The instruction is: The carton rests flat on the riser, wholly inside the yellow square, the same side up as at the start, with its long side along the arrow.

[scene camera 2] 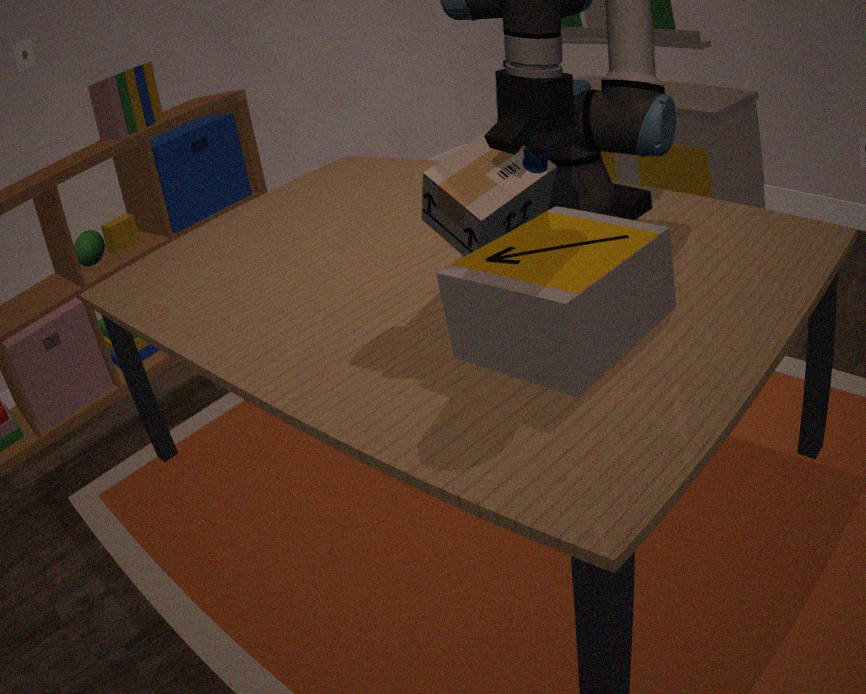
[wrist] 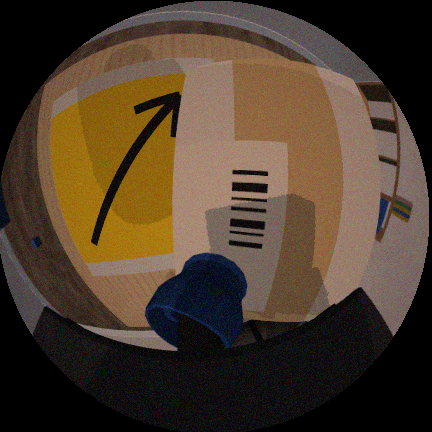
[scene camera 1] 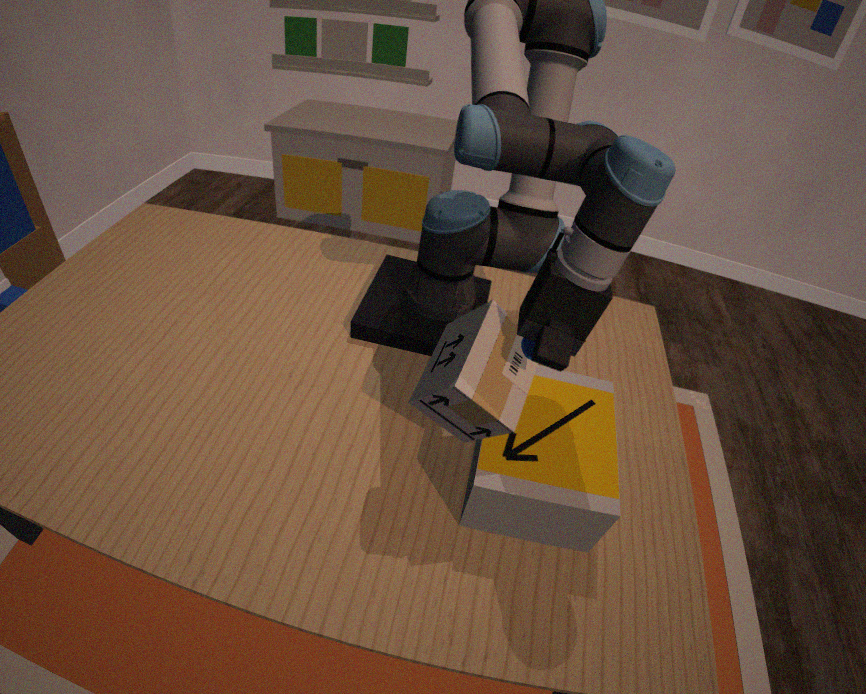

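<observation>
The carton (scene camera 1: 482, 383) (scene camera 2: 485, 186) (wrist: 260, 115) hangs tilted from my suction cup, its labelled top up and its arrow-marked sides showing. My gripper, a blue suction cup (scene camera 1: 529, 349) (scene camera 2: 535, 161) (wrist: 215, 280), is on the top face near one end, beside the barcode label. The carton is at the left edge of the riser in scene camera 1, partly beside it and partly in front of its top in that view. The riser (scene camera 1: 538, 510) (scene camera 2: 516, 328) is a grey box. Its yellow square (scene camera 1: 578, 448) (scene camera 2: 578, 271) (wrist: 135, 200) bears a black arrow. Whether carton and riser touch is hidden.
The black robot base (scene camera 1: 390, 303) stands on the wooden table (scene camera 1: 253, 404) (scene camera 2: 325, 289) behind the carton. A low cabinet (scene camera 1: 354, 130) stands by the wall, and a shelf unit (scene camera 2: 137, 144) stands beyond the table in scene camera 2.
</observation>
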